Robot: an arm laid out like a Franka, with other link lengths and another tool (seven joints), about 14 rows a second.
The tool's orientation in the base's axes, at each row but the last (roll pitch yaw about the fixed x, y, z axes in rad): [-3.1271, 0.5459, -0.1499]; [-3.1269, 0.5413, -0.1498]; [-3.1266, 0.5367, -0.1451]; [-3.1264, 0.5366, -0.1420]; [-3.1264, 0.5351, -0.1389]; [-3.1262, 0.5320, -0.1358]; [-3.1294, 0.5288, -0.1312]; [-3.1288, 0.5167, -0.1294]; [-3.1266, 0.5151, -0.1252]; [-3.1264, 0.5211, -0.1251]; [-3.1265, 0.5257, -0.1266]
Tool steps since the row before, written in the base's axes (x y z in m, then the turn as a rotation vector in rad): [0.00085, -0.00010, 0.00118, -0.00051, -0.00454, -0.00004]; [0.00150, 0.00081, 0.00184, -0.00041, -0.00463, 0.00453]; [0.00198, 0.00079, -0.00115, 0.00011, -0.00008, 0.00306]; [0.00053, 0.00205, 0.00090, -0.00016, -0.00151, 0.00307]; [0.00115, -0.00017, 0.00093, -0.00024, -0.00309, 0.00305]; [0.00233, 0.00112, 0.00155, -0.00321, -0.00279, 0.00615]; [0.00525, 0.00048, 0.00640, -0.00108, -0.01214, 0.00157]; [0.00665, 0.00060, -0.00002, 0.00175, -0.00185, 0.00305]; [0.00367, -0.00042, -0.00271, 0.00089, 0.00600, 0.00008]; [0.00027, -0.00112, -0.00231, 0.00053, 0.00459, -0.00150]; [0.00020, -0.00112, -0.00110, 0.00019, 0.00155, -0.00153]
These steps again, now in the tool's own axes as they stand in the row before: [0.00012, -0.00005, -0.00145, 0.00017, 0.00456, -0.00012]; [0.00022, -0.00106, -0.00226, -0.00209, 0.00458, -0.00410]; [0.00217, -0.00107, 0.00006, -0.00146, 0.00002, -0.00269]; [-0.00026, -0.00212, -0.00086, -0.00152, 0.00148, -0.00269]; [0.00053, -0.00001, -0.00139, -0.00139, 0.00305, -0.00277]; [0.00107, -0.00146, -0.00241, -0.00554, 0.00314, -0.00393]; [0.00121, -0.00126, -0.00811, -0.00035, 0.01216, -0.00176]; [0.00568, -0.00149, -0.00318, 0.00021, 0.00156, -0.00365]; [0.00455, -0.00003, 0.00054, 0.00008, -0.00607, -0.00004]; [0.00150, 0.00110, 0.00178, 0.00071, -0.00460, 0.00139]; [0.00085, 0.00110, 0.00076, 0.00076, -0.00154, 0.00135]
